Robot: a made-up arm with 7 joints. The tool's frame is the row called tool.
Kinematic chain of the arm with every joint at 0, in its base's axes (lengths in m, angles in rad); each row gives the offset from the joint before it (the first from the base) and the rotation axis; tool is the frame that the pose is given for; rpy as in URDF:
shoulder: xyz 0 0 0 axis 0.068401 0.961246 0.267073
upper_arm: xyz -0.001 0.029 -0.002 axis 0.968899 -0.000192 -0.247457
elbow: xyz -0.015 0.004 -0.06 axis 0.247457 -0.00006 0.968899
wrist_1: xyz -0.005 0 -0.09 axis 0.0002 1 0.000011
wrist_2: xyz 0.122 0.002 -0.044 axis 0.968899 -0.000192 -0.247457
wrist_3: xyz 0.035 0 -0.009 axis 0.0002 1 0.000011
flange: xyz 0.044 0 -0.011 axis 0.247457 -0.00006 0.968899
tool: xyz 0 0 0 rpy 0 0.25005 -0.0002
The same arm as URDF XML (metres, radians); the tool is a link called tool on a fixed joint. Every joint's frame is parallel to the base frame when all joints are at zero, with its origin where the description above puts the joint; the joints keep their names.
<robot name="arm">
<joint name="tool_fixed" type="fixed"><parent link="link7"/><child link="tool"/><origin xyz="0 0 0" rpy="0 0.25 -0.0002"/></joint>
<joint name="flange" type="continuous"><parent link="link6"/><child link="link7"/><origin xyz="0.044 0 -0.011" rpy="0 0 0"/><axis xyz="0.247497 -0.0001 0.968889"/></joint>
<joint name="wrist_3" type="continuous"><parent link="link5"/><child link="link6"/><origin xyz="0.035 0 -0.009" rpy="0 0 0"/><axis xyz="0.0002 1 0"/></joint>
<joint name="wrist_2" type="continuous"><parent link="link4"/><child link="link5"/><origin xyz="0.122 0.002 -0.044" rpy="0 0 0"/><axis xyz="0.968889 -0.0002 -0.247497"/></joint>
<joint name="wrist_1" type="continuous"><parent link="link3"/><child link="link4"/><origin xyz="-0.005 0 -0.09" rpy="0 0 0"/><axis xyz="0.0002 1 0"/></joint>
<joint name="elbow" type="continuous"><parent link="link2"/><child link="link3"/><origin xyz="-0.015 0.004 -0.06" rpy="0 0 0"/><axis xyz="0.247497 -0.0001 0.968889"/></joint>
<joint name="upper_arm" type="continuous"><parent link="link1"/><child link="link2"/><origin xyz="-0.001 0.029 -0.002" rpy="0 0 0"/><axis xyz="0.968889 -0.0002 -0.247497"/></joint>
<joint name="shoulder" type="continuous"><parent link="base"/><child link="link1"/><origin xyz="0 0 0" rpy="0 0 0"/><axis xyz="0.068403 0.961235 0.26711"/></joint>
<link name="base"/>
<link name="link1"/>
<link name="link2"/>
<link name="link3"/>
<link name="link4"/>
<link name="link5"/>
<link name="link6"/>
<link name="link7"/>
<link name="tool"/>
</robot>

